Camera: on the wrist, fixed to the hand. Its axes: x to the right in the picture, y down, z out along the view.
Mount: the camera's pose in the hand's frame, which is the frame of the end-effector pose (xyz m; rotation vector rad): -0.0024 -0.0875 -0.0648 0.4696 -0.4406 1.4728
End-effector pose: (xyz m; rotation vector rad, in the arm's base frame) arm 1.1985 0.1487 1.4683 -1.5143 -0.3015 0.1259
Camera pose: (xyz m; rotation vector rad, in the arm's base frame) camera 1.2047 0.0806 1.5531 -0.9432 0.5326 1.5795
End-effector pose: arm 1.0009 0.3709 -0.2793 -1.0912 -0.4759 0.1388
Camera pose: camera 1.0164 0.2764 -0.2274 -0.7381 0.0792 1.7163
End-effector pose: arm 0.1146 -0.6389 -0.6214 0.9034 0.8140 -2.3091
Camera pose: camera 0.0860 -0.5341 -0.6287 0.6971 -0.5338 -1.2053
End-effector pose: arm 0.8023 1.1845 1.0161 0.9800 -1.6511 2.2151
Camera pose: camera 0.8257 1.2748 1.0724 -0.0732 1.0897 -1.4885
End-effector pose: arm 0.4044 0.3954 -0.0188 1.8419 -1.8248 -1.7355
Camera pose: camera 0.5079 0.3834 -0.0506 -0.2422 -2.6496 -1.0791
